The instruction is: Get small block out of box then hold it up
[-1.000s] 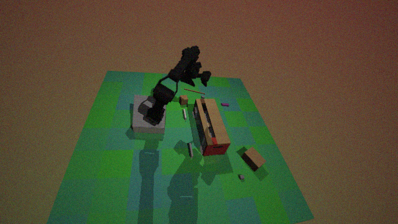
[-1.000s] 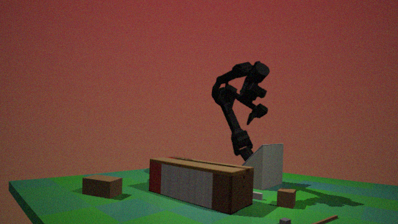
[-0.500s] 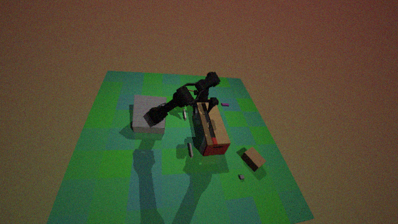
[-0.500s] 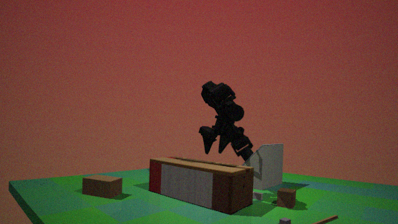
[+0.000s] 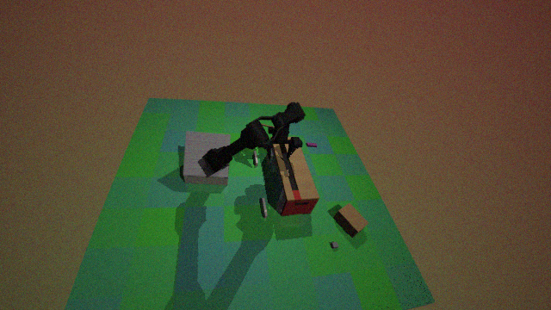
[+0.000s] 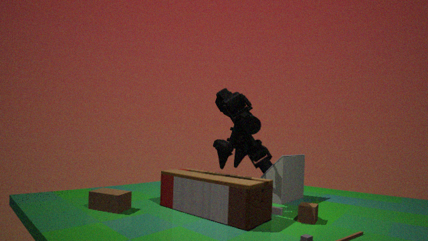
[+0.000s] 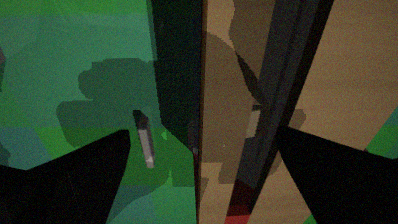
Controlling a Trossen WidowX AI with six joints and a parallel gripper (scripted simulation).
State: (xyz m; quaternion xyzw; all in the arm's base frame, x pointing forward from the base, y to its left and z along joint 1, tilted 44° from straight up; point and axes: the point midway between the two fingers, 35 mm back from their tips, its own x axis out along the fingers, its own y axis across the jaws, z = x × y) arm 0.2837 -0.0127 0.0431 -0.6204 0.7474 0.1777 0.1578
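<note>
My gripper tip is 9 cm above the box, 3 cm short of it and 2 cm to the left of it. Round my gripper tip: brown cube (28 cm to the left, 12 cm below, 4 cm behind); then pink piece (30 cm ahead, 22 cm to the left, 15 cm below).
</note>
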